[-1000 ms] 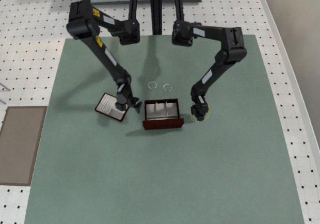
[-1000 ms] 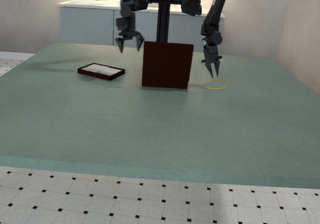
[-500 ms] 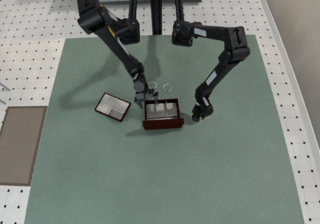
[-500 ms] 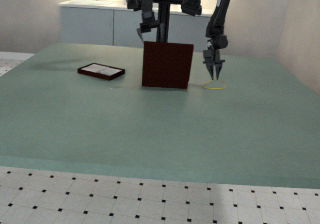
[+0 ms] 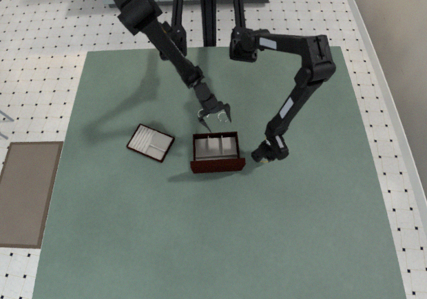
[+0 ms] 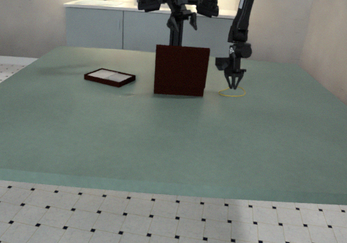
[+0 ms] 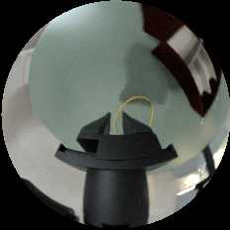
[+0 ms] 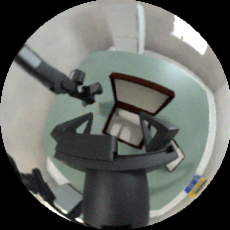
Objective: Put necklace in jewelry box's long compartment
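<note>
My left hand is 26 cm to the left of the jewelry box, 7 cm below it and 2 cm past it. Also, from my left hand: bangle: 26 cm behind, 23 cm to the right, 4 cm below; shallow tray: 62 cm to the right, 8 cm behind, 4 cm below.
</note>
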